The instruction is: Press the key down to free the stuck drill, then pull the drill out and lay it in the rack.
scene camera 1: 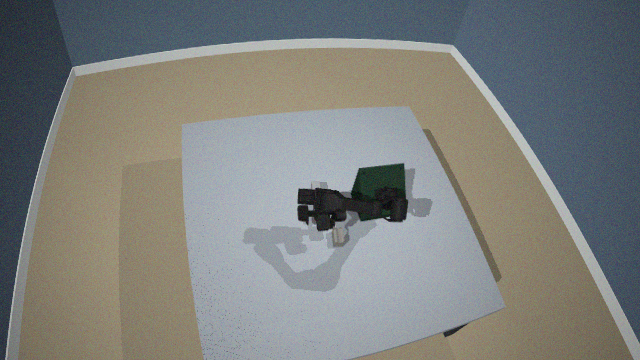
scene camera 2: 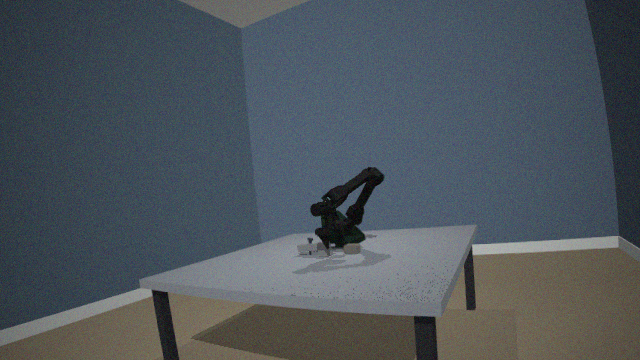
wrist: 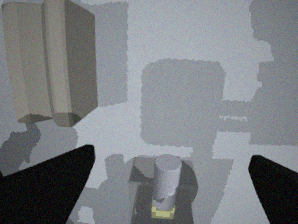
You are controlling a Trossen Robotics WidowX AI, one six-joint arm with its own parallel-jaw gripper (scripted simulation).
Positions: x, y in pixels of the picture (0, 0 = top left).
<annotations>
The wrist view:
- gripper: 172, 158
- drill: 167, 168
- rack: 55, 63
</annotations>
